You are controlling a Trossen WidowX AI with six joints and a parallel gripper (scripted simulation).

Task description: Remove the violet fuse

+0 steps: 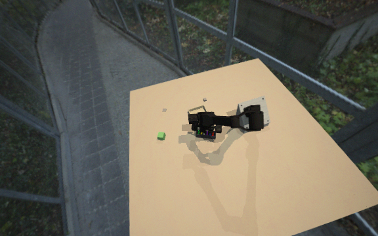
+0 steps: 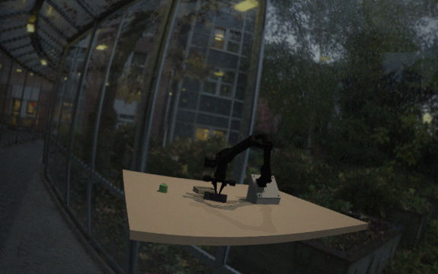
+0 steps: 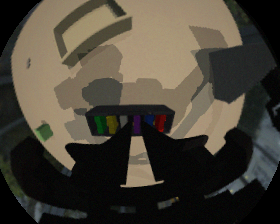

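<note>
The tray is 20 cm to the right of my gripper tip, 3 cm below it and 1 cm behind it. Also, from my gripper tip: violet fuse 1 cm below; then green cube 30 cm ahead, 12 cm to the right, 1 cm below.
</note>
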